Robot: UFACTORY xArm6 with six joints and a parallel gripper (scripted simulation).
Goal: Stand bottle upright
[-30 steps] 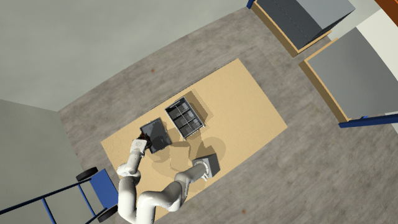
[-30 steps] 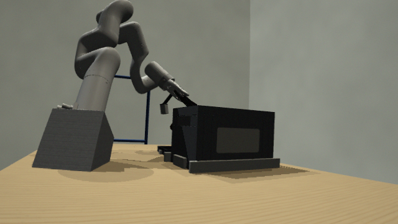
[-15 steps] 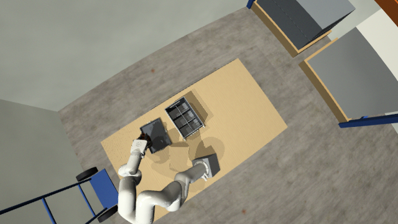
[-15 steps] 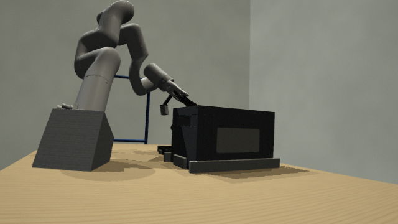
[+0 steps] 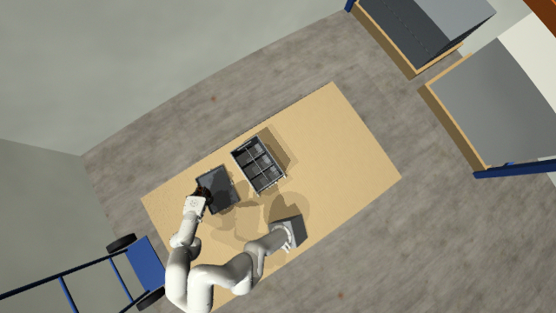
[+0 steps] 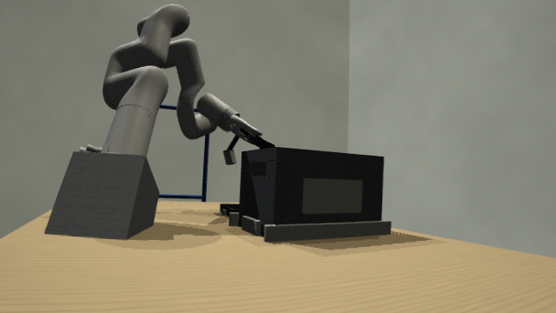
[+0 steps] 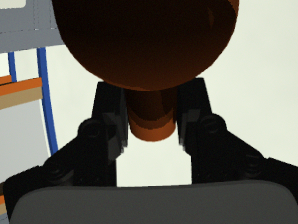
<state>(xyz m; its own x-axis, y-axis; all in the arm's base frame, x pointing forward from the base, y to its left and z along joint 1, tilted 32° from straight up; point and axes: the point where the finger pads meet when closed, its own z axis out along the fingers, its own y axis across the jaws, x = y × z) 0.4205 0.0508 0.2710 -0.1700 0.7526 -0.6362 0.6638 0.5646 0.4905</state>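
My hand is 50 mm above the brown bottle, 20 mm past it and 10 mm to the right of it. The rest, counted from my hand: dark tray 200 mm below, 30 mm to the right, 20 mm behind; then dark crate 320 mm to the right, 120 mm below, 70 mm behind.
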